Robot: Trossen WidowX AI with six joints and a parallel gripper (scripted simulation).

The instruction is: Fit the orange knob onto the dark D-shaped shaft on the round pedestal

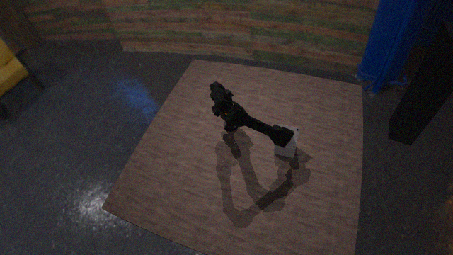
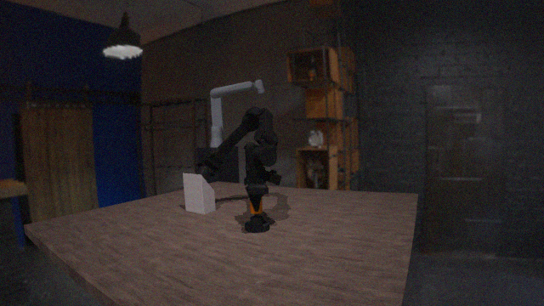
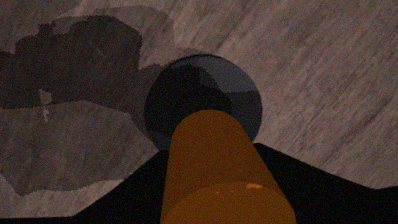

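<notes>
Now: gripper tip 2 cm below the orange knob. From my gripper tip the other things lie so: dark round pedestal 4 cm below.
</notes>
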